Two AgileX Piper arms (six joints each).
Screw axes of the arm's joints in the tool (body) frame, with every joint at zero. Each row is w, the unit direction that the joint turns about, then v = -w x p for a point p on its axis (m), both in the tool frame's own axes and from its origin. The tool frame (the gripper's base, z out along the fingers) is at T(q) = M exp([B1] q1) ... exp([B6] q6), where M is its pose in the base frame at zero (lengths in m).
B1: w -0.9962 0 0.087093 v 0 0.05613 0
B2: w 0 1 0 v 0.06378 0 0.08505
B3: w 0 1 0 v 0.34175 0 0.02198
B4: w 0 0 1 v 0 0 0
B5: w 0 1 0 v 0.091 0 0
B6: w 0 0 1 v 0 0 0
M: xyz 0.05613 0 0.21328 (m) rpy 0 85 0 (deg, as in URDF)
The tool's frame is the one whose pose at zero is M.
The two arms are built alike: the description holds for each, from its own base.
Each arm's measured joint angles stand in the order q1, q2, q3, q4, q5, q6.
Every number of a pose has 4 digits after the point. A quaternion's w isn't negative.
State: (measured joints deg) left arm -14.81 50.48 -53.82 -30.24 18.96 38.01; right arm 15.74 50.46 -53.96 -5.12 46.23 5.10
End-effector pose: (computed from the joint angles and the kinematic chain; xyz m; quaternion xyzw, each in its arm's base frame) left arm 0.1739 -0.0614 0.4107 0.2089 0.7257 -0.0942 0.6487; right arm 0.1620 0.0396 0.3687 -0.0966 0.8917 0.0377 0.4405
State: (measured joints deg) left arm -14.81 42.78 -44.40 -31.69 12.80 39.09; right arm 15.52 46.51 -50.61 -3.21 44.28 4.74
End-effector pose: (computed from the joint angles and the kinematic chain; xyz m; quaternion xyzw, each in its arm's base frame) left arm 0.1477 -0.0500 0.3871 0.1839 0.7097 -0.0827 0.6751; right arm 0.1475 0.0373 0.3635 -0.0921 0.8826 0.0548 0.4577
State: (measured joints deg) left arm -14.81 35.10 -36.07 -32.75 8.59 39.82; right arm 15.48 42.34 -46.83 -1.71 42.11 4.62
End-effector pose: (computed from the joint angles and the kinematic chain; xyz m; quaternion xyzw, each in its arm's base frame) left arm 0.1228 -0.0401 0.3629 0.1651 0.6955 -0.0742 0.6953; right arm 0.1331 0.0350 0.3557 -0.0879 0.8727 0.0699 0.4751
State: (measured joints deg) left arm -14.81 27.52 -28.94 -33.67 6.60 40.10; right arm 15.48 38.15 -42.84 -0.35 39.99 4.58
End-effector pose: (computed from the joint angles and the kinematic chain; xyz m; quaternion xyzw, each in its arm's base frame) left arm 0.0999 -0.0324 0.3391 0.1526 0.6846 -0.0733 0.7090; right arm 0.1194 0.0327 0.3458 -0.0834 0.8633 0.0839 0.4906
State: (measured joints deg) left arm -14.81 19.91 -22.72 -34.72 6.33 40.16; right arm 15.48 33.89 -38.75 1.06 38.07 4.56
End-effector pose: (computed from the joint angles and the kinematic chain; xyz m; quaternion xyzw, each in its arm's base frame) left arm 0.0795 -0.0269 0.3154 0.1447 0.6756 -0.0796 0.7185; right arm 0.1063 0.0305 0.3341 -0.0783 0.8545 0.0978 0.5041
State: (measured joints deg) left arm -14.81 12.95 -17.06 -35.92 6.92 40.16; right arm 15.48 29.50 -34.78 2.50 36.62 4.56
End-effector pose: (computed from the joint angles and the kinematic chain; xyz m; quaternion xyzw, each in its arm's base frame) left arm 0.0642 -0.0236 0.2908 0.1399 0.6708 -0.0899 0.7227; right arm 0.0934 0.0283 0.3217 -0.0729 0.8463 0.1117 0.5157
